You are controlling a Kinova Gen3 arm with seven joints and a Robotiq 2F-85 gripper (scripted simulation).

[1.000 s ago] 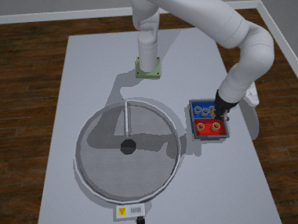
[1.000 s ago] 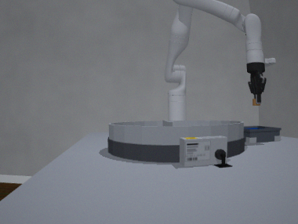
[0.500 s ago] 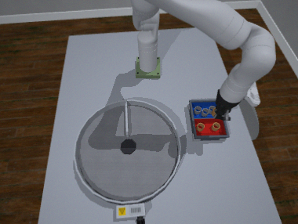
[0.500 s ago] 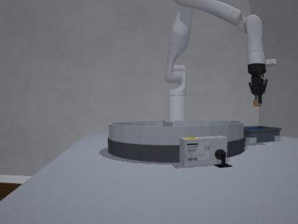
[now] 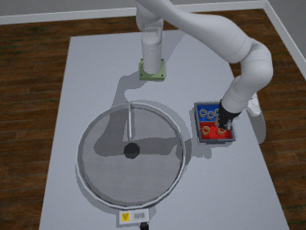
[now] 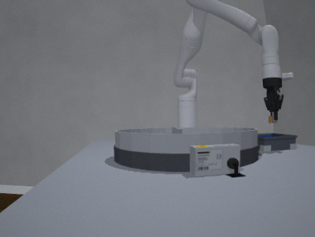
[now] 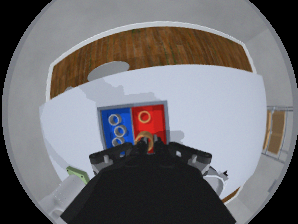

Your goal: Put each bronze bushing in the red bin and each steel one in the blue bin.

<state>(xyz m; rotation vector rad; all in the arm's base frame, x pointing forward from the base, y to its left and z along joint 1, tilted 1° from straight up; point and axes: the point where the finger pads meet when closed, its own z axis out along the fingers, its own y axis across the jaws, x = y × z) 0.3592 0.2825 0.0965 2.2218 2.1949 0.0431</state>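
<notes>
Right now the bin is 5 cm behind my hand and 10 cm below it. Also, from my hand: round grey turntable: 10 cm ahead, 35 cm to the right, 7 cm below.
</notes>
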